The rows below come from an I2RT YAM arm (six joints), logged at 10 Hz.
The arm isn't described. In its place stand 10 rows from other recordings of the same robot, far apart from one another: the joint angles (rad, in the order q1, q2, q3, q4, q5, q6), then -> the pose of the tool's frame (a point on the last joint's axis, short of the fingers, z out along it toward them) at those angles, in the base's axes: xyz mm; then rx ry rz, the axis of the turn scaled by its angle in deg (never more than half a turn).
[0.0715 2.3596 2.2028 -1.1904 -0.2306 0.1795] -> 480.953 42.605 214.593 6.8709 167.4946 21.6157
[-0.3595 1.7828 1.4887 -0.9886 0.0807 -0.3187] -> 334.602 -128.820 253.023 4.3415 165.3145 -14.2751
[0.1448 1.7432 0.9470 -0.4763 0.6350 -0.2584] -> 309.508 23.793 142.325 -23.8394 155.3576 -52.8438
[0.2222 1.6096 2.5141 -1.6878 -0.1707 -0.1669] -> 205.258 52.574 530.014 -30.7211 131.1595 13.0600
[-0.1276 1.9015 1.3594 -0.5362 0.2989 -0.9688] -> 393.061 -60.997 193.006 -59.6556 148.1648 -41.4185
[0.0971 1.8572 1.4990 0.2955 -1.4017 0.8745] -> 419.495 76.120 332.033 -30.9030 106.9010 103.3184
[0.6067 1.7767 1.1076 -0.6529 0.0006 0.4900] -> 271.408 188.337 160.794 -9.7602 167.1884 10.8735
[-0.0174 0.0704 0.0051 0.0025 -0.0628 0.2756] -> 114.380 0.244 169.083 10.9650 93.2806 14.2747
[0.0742 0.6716 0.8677 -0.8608 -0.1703 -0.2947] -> 127.008 15.492 317.074 -28.5653 124.2476 3.9838
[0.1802 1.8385 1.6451 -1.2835 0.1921 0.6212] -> 347.529 56.403 271.426 38.0123 166.0626 -11.9911
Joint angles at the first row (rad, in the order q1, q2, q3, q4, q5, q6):
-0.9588, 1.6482, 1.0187, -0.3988, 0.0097, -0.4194
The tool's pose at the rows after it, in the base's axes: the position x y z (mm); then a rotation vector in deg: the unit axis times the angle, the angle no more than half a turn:
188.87 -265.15 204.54 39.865 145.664 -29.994
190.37 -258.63 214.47 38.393 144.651 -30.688
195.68 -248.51 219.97 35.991 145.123 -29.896
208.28 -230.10 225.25 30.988 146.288 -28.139
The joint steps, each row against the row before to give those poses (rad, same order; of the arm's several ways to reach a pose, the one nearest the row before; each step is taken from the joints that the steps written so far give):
0.0080, -0.0569, 0.0000, -0.0016, -0.0004, 0.0000
0.0156, -0.0351, 0.0000, -0.0114, 0.0004, 0.0000
0.0324, -0.0240, 0.0000, -0.0263, -0.0007, 0.0000
0.0687, -0.0256, 0.0000, -0.0351, 0.0000, 0.0000

